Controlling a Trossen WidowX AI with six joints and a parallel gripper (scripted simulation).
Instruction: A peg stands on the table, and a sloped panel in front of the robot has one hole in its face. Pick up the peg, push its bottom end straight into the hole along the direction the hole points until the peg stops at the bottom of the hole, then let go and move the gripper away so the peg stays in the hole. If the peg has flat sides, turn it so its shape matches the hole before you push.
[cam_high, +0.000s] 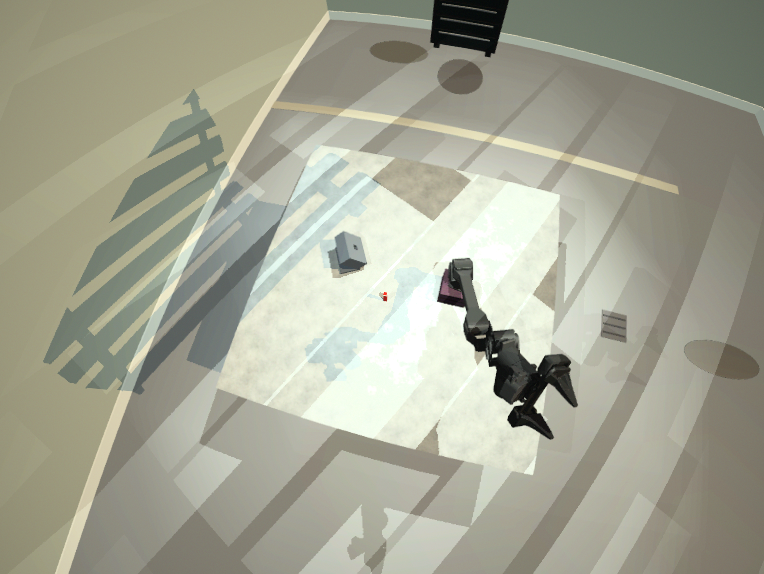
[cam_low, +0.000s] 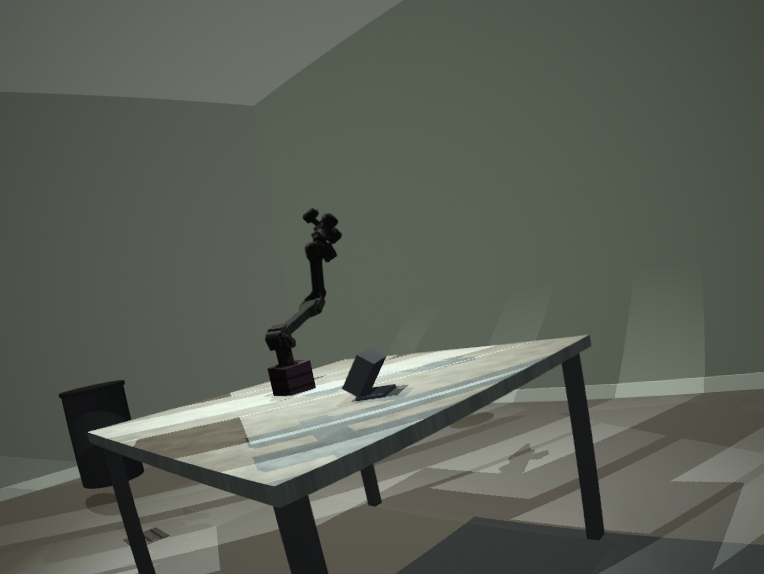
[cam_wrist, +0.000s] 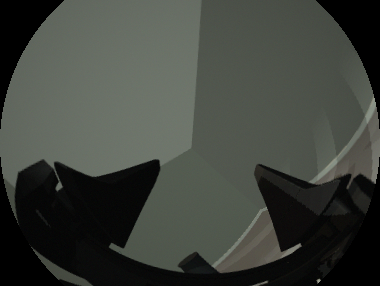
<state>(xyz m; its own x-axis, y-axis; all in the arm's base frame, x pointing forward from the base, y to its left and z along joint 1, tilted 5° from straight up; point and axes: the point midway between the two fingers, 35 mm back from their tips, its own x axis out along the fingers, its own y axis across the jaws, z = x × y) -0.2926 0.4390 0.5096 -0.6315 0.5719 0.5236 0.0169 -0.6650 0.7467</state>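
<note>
Right now the red peg is 520 mm ahead of my gripper tip, 280 mm to the right of it and 620 mm below it. From my gripper tip the other things lie so: grey sloped panel (730 mm ahead, 390 mm to the right, 600 mm below).
</note>
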